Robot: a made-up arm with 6 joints. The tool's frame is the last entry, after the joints.
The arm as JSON. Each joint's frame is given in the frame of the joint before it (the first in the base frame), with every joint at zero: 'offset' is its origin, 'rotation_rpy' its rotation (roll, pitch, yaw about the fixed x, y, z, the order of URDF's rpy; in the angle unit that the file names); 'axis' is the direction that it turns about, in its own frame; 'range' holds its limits. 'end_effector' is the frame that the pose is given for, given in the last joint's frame.
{
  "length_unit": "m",
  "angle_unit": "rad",
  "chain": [
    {
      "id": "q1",
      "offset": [
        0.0,
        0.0,
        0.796
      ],
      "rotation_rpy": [
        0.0,
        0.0,
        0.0
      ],
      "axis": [
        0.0,
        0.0,
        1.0
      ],
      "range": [
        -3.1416,
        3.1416
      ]
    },
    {
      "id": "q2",
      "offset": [
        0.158,
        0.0,
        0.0
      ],
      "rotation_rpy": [
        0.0,
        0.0,
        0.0
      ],
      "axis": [
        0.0,
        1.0,
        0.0
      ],
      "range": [
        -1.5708,
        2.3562
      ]
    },
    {
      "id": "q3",
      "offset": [
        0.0,
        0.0,
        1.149
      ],
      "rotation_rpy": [
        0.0,
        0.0,
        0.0
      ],
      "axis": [
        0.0,
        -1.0,
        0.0
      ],
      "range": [
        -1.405,
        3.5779
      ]
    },
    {
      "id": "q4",
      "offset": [
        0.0,
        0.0,
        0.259
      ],
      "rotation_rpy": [
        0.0,
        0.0,
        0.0
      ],
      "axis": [
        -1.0,
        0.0,
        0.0
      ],
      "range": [
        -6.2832,
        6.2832
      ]
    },
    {
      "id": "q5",
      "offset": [
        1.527,
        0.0,
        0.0
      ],
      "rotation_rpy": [
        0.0,
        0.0,
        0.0
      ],
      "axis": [
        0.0,
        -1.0,
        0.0
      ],
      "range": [
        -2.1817,
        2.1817
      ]
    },
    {
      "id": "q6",
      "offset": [
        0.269,
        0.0,
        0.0
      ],
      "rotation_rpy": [
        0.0,
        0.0,
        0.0
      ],
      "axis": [
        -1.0,
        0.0,
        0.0
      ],
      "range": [
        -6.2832,
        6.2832
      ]
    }
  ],
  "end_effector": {
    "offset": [
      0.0,
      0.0,
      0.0
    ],
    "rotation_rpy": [
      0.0,
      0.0,
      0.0
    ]
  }
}
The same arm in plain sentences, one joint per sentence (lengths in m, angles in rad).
The arm has six revolute joints in a row. What follows holds with every joint at zero, and every direction is one of the base frame's.
The first joint lies 0.796 m along +z from the base frame's origin and rotates about +z, from -3.1416 to 3.1416 rad.
The second joint lies 0.158 m along +x from the first joint and rotates about +y, from -1.5708 to 2.3562 rad.
The third joint lies 1.149 m along +z from the second joint and rotates about -y, from -1.405 to 3.5779 rad.
The fourth joint lies 0.259 m along +z from the third joint and rotates about -x, from -6.2832 to 6.2832 rad.
The fifth joint lies 1.527 m along +x from the fourth joint and rotates about -y, from -2.1817 to 2.1817 rad.
The sixth joint lies 0.269 m along +x from the fifth joint and rotates about -x, from -6.2832 to 6.2832 rad.
The tool frame, which is the frame that the pose is given for, lies at the same point as the sixth joint; its axes are parallel to the base frame's.

